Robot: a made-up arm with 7 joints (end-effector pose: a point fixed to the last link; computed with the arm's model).
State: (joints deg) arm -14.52 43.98 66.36 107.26 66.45 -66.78 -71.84
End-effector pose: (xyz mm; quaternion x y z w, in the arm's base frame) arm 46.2 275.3 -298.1 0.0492 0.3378 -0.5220 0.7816
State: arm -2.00 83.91 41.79 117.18 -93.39 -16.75 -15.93
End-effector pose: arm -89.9 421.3 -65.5 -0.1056 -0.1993 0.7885 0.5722
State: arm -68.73 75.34 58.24 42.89 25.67 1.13 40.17
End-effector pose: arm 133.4 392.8 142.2 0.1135 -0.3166 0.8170 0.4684
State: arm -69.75 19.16 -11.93 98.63 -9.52 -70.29 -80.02
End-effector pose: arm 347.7 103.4 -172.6 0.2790 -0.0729 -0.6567 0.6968
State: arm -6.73 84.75 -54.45 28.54 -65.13 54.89 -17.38
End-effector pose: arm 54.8 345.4 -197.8 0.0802 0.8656 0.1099 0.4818
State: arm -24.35 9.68 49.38 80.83 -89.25 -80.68 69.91
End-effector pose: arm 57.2 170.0 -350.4 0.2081 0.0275 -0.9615 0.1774
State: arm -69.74 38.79 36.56 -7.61 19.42 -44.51 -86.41
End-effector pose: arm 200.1 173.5 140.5 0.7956 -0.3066 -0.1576 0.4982
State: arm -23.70 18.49 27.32 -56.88 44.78 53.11 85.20
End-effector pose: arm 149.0 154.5 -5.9 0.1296 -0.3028 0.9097 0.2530
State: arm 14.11 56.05 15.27 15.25 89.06 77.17 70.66
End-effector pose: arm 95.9 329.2 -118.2 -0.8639 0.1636 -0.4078 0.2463
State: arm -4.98 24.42 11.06 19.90 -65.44 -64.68 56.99
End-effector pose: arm 152.5 228.9 -224.0 -0.3342 -0.2405 0.7145 0.5656
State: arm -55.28 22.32 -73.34 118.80 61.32 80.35 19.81
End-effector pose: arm 244.8 232.3 -177.6 -0.8817 -0.2429 -0.3039 0.2670
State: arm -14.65 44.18 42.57 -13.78 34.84 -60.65 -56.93
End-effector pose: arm 175.2 211.1 -13.5 0.8449 -0.1010 -0.2760 0.4469
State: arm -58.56 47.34 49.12 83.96 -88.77 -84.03 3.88
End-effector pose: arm 208.4 323.9 -144.5 -0.2988 -0.4860 0.7742 0.2741
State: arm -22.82 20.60 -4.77 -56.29 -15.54 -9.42 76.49
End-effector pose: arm 148.4 39.3 -4.8 -0.3618 -0.4318 0.3171 0.7630
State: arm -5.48 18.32 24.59 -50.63 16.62 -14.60 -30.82
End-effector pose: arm 140.4 120.1 -34.7 0.4845 -0.3479 -0.1142 0.7945
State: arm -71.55 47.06 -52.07 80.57 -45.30 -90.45 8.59
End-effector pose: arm 331.3 206.1 -58.7 0.2702 -0.5314 -0.0012 0.8029
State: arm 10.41 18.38 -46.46 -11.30 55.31 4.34 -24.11
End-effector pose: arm 63.5 -41.0 -262.7 0.4470 0.0929 -0.5657 0.6867
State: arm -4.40 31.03 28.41 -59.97 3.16 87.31 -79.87
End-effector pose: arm 132.6 165.0 -58.8 0.0279 0.3234 -0.3582 0.8754
